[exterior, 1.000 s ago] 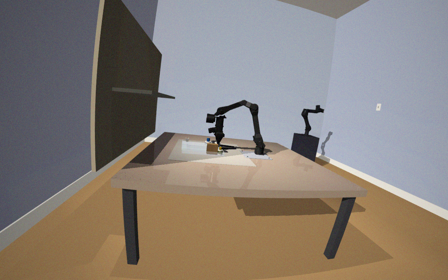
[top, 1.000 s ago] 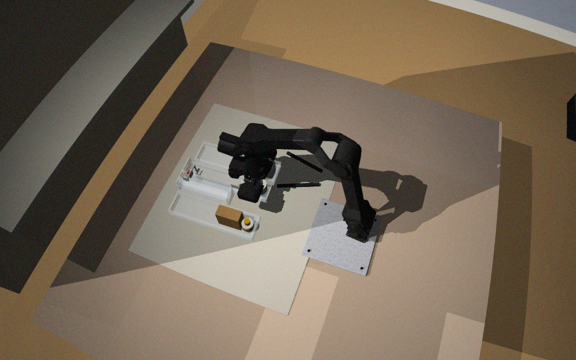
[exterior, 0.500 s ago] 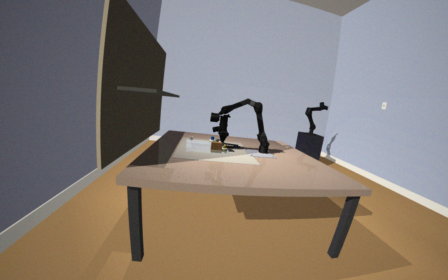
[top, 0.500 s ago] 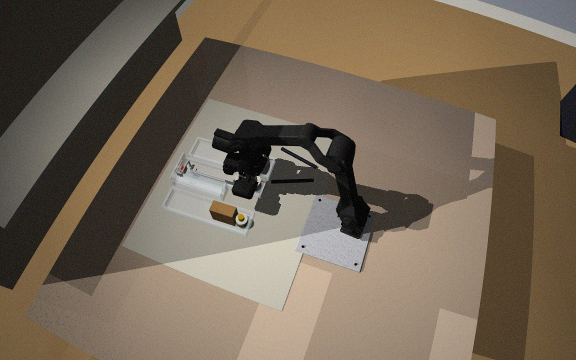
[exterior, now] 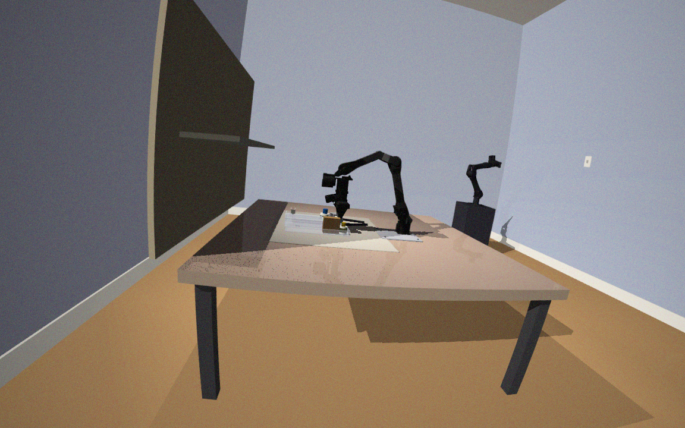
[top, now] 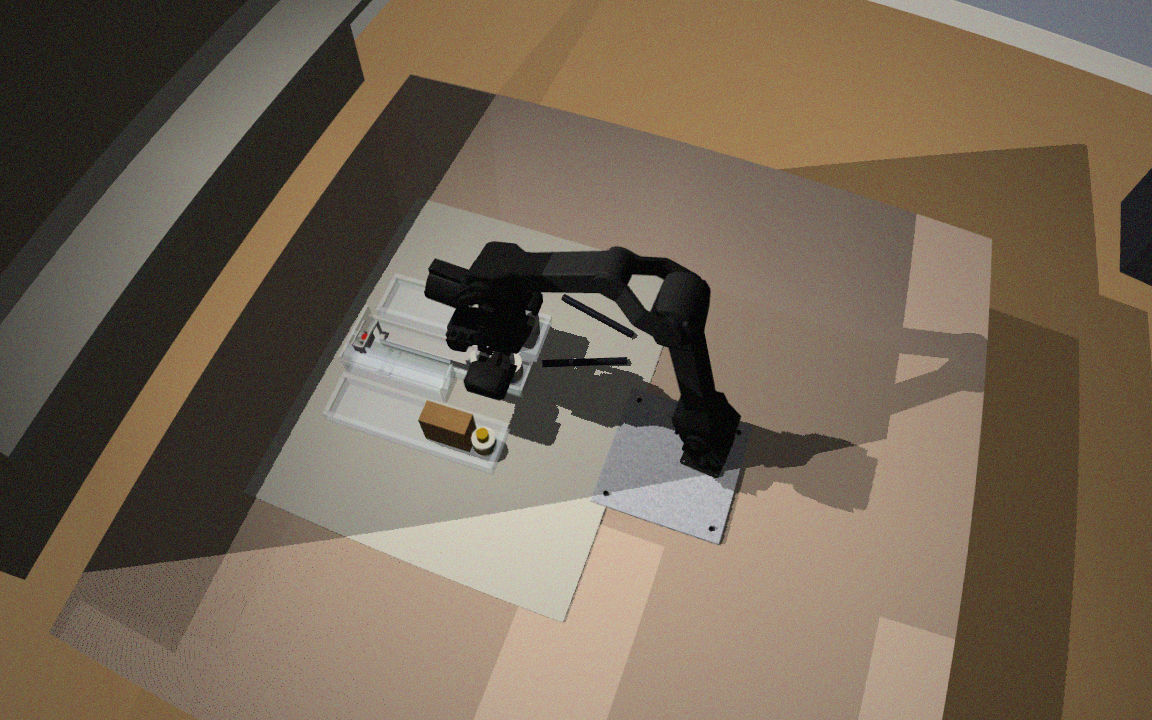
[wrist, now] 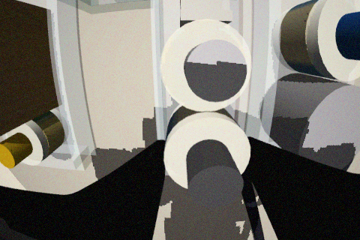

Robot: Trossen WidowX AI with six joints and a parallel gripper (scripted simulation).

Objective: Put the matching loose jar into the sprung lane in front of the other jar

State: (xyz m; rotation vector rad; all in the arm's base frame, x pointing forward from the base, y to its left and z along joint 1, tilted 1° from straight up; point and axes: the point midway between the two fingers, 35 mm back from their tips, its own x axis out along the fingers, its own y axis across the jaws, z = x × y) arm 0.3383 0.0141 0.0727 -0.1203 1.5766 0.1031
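The brown box lies 30 mm ahead of my gripper tip and 130 mm to the left of it.
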